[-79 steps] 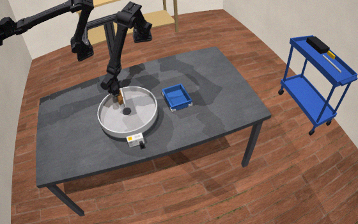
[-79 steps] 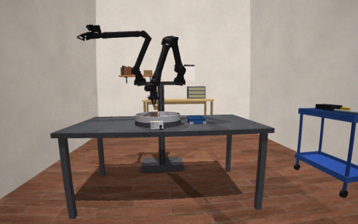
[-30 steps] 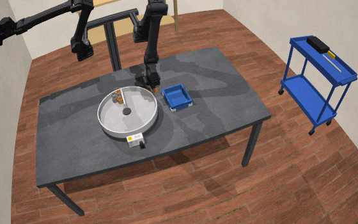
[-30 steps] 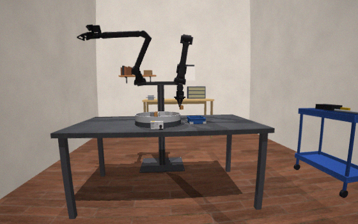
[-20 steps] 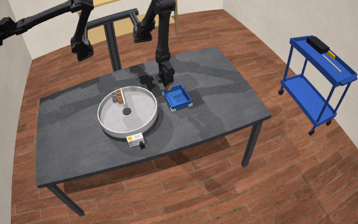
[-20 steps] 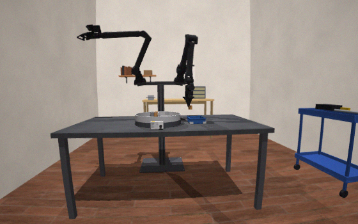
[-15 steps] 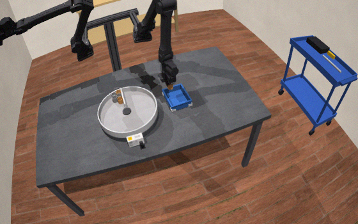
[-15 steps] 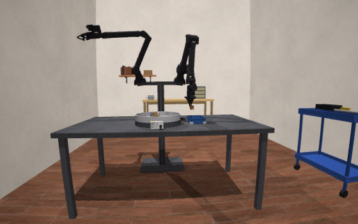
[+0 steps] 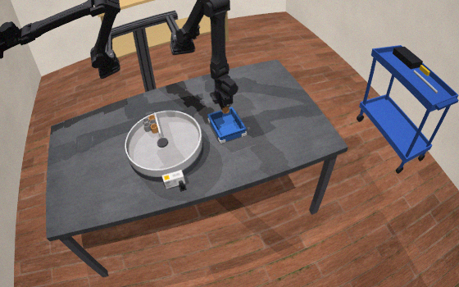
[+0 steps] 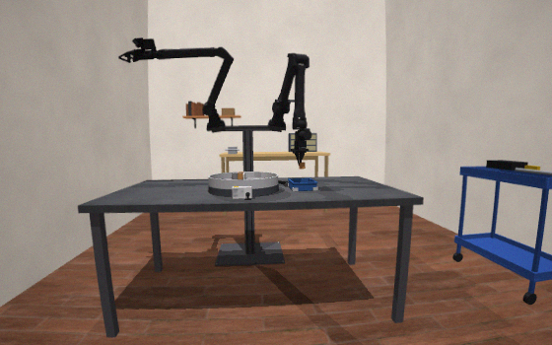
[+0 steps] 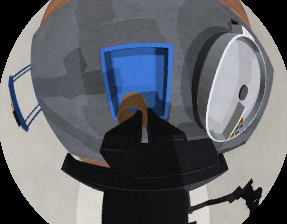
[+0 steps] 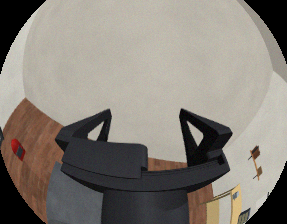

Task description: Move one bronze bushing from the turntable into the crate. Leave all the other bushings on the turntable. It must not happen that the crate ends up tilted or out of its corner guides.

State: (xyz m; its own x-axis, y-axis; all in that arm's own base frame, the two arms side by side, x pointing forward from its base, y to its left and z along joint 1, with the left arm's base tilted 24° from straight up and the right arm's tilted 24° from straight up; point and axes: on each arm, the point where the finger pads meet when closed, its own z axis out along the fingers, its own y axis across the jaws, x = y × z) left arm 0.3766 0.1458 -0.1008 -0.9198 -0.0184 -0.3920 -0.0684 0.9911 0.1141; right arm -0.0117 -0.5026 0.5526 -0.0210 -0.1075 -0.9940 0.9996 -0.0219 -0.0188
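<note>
Right now the blue crate is 13 cm below my left hand and 2 cm to the left of it.
</note>
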